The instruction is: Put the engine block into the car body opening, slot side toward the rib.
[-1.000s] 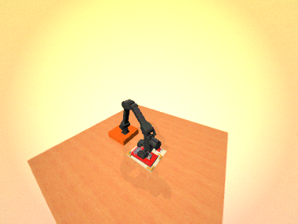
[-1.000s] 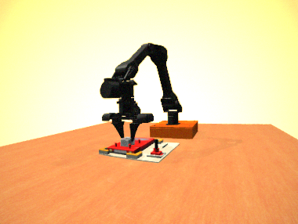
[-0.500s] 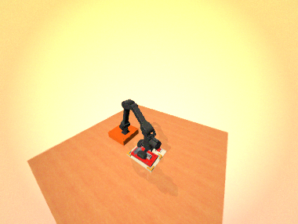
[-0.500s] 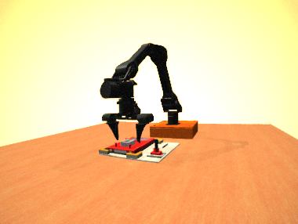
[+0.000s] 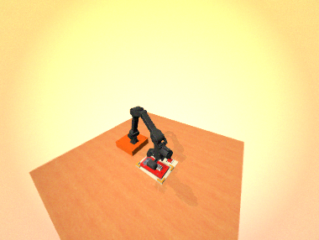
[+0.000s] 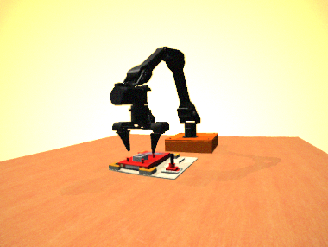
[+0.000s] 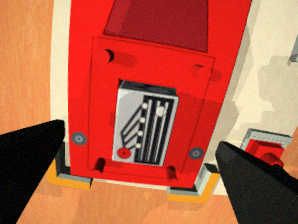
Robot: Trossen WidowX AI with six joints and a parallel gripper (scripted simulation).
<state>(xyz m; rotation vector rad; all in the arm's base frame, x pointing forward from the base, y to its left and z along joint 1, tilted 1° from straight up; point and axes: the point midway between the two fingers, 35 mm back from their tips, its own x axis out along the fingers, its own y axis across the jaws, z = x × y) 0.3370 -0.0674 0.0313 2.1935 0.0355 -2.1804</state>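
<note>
Right now the engine block is 3 cm below my gripper tip.
</note>
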